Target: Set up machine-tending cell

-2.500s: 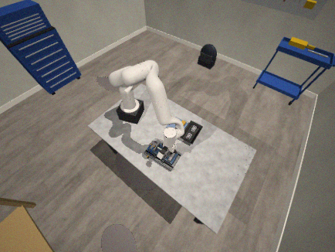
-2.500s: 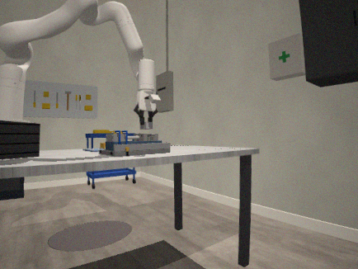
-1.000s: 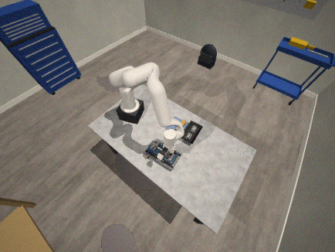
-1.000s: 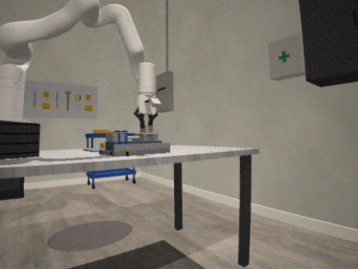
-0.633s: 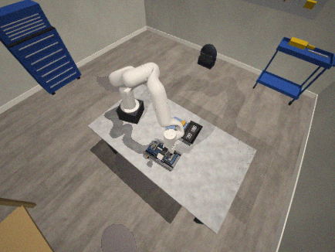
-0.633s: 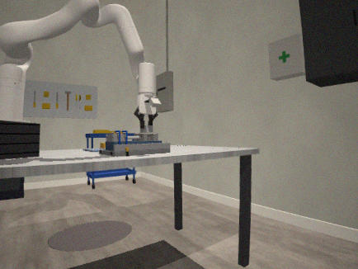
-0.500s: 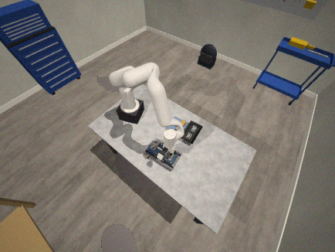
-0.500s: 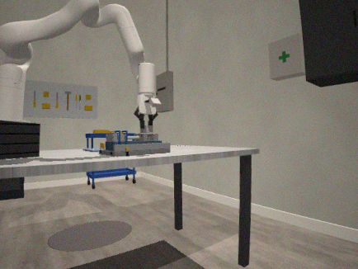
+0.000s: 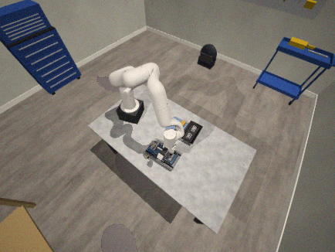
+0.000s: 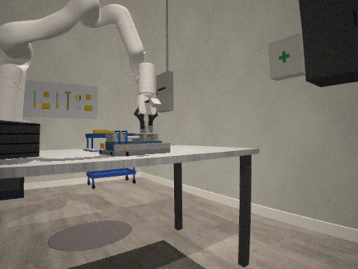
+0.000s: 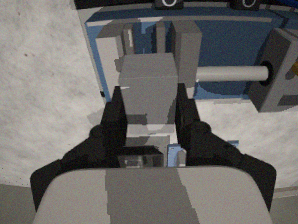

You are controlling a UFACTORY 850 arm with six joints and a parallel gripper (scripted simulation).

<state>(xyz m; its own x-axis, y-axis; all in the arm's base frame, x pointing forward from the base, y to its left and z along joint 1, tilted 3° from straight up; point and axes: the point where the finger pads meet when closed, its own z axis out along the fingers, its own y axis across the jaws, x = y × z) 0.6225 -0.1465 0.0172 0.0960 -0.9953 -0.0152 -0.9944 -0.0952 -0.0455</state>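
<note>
Now: hand 10 cm above the blue vise body and 7 cm past it. Also, from my hand: grey aluminium blank (2 cm below); brass blank (38 cm to the left, 12 cm below, 11 cm behind).
</note>
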